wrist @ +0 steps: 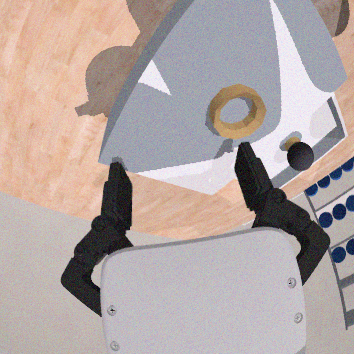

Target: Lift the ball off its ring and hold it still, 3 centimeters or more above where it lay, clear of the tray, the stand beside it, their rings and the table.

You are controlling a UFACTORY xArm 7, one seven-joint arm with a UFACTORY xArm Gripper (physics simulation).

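Frame: origin at the arm's base, x left, y back, z up, level; metres.
Where they show: gripper, fingertip midpoint: point(180, 163).
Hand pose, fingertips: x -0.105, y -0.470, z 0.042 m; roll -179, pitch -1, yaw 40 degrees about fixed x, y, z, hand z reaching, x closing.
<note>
Each offset is from my fingertips to the centre of the thing. "pt": to the spot under its first point. Level surfaces: height alone.
The dark ball {dx +0.201, dy +0.049, dz -0.055 m} point(300, 156) sits on its small gold ring {pt dx +0.183, dy +0.050, dz -0.070 m} point(290, 143) in the shallow white tray {dx +0.201, dy +0.049, dz -0.073 m} point(325, 144), at the right of the wrist view. Only part of the small ring shows behind the ball. The stand point(170, 125) beside the tray is large in view and mostly in grey shadow, with a bigger gold ring {pt dx +0.017, dy +0.051, dz -0.015 m} point(236, 111) on its top. My gripper point(180, 163) is wide open with nothing between its fingers. Its right fingertip shows just below the bigger ring, left of the ball; its left fingertip shows at the stand's lower left corner. The ball is outside the fingers.
The wooden table {dz -0.087 m} point(45, 100) extends to the left, with dark arm shadows on it. Its curved edge crosses below the stand, and grey floor point(40, 260) lies beyond. A rack with rows of dark blue round items point(339, 212) shows at the right edge, past the table.
</note>
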